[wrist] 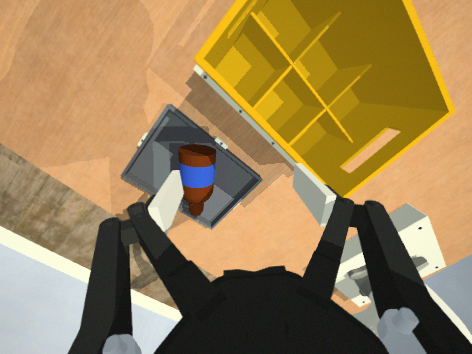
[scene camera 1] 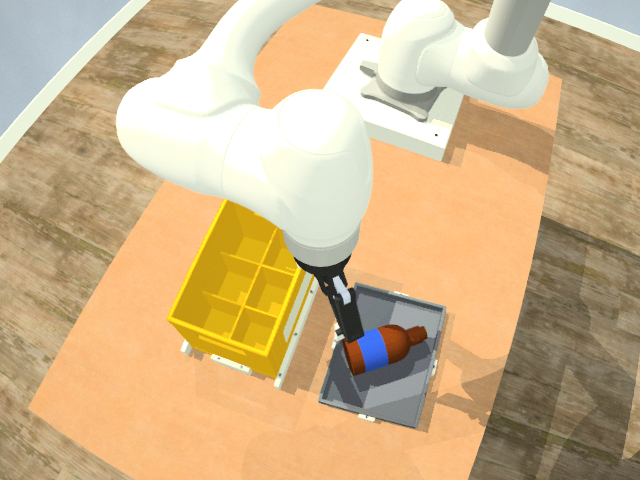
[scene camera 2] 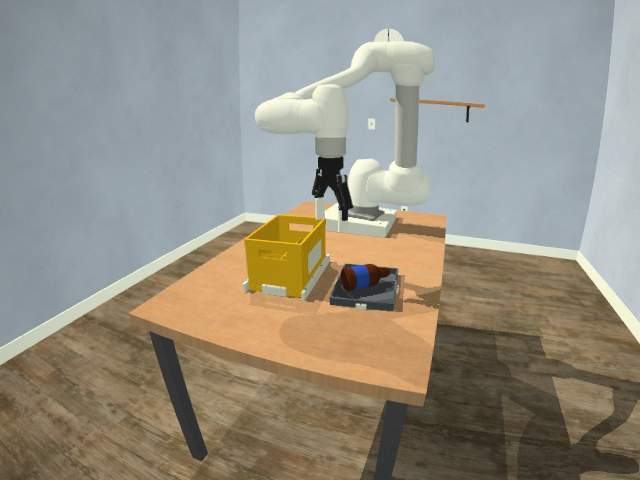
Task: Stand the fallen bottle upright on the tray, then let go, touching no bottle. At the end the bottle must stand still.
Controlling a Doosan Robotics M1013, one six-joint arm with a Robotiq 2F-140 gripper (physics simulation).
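Places are measured from the arm's base along level axes (x left, y back, z up), in millimetres.
Where they show: gripper, fingertip midpoint: [wrist: 238,178] [scene camera 1: 324,298] [scene camera 2: 331,224]; arm's base, origin of the base link: [scene camera 1: 405,89] [scene camera 2: 362,214].
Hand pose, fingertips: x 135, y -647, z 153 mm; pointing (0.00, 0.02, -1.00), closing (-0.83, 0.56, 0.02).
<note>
Each offset is from my fingertips to the centre of the thing.
A brown bottle with a blue label band {dz -163, dx +116, dy +31 mm} [scene camera 1: 374,350] [scene camera 2: 361,276] [wrist: 197,175] lies on its side in the shallow grey tray [scene camera 1: 400,400] [scene camera 2: 379,301] [wrist: 172,125]. In scene camera 1 its neck points right and slightly up, toward the tray's right wall. In the wrist view the neck points toward the bottom of the view. My gripper [scene camera 2: 331,214] [wrist: 238,178] is open and empty, pointing down. It hangs well above the table, behind the tray in scene camera 2. In scene camera 1 one finger overlaps the bottle's base end in the picture; the other finger is hidden.
A tall yellow crate with compartments {dz -118, dx -154, dy -7 mm} [scene camera 1: 258,359] [scene camera 2: 273,271] [wrist: 430,90] stands beside the tray, with white brackets along its foot. In the wrist view the right fingertip overlaps the crate's near edge. The robot's white base block [scene camera 1: 403,142] [scene camera 2: 361,227] stands at the table's back.
</note>
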